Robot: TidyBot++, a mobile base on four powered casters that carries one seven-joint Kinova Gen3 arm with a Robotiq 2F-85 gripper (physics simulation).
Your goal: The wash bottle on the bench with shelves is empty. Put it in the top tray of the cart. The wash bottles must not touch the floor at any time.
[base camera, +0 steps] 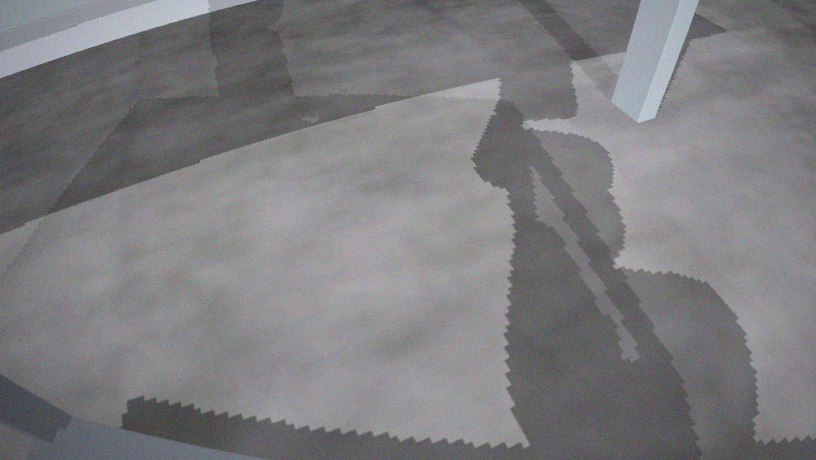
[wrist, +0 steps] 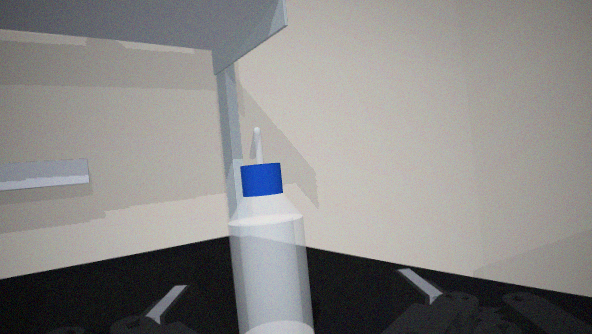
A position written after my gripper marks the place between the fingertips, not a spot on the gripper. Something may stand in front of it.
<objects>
my gripper: wrist 294, 300; not seen in the base camera view (out of frame)
white wash bottle: wrist 266, 232; not seen in the base camera view (out of frame)
</objects>
